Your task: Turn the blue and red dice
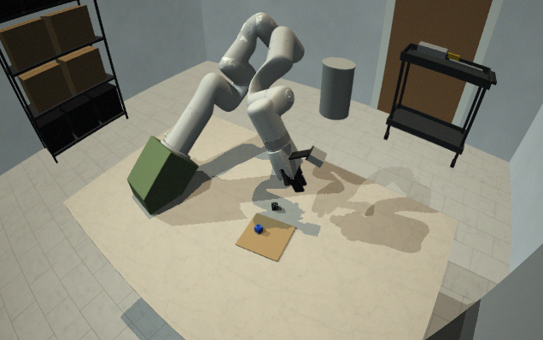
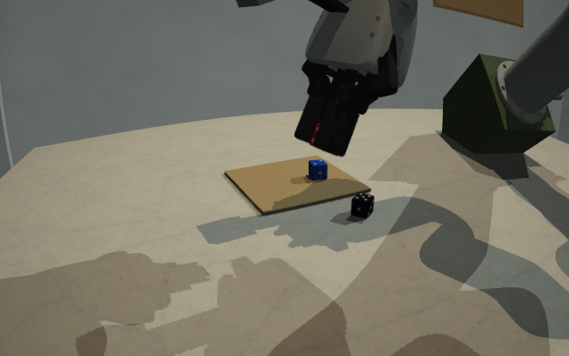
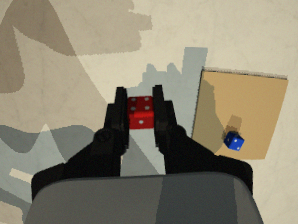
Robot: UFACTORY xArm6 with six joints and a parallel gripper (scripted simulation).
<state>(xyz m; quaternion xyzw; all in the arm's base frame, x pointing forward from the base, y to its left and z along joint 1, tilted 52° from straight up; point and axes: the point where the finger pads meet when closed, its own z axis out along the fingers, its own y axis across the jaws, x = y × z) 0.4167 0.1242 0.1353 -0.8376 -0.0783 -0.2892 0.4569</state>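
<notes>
Right now the red die is 10 mm below my hand. Also, from my hand: blue die (160 mm to the right, 100 mm below, 20 mm behind); then tan mat (150 mm to the right, 110 mm below, 10 mm ahead); then black die (100 mm below, 50 mm to the right, 50 mm behind).
</notes>
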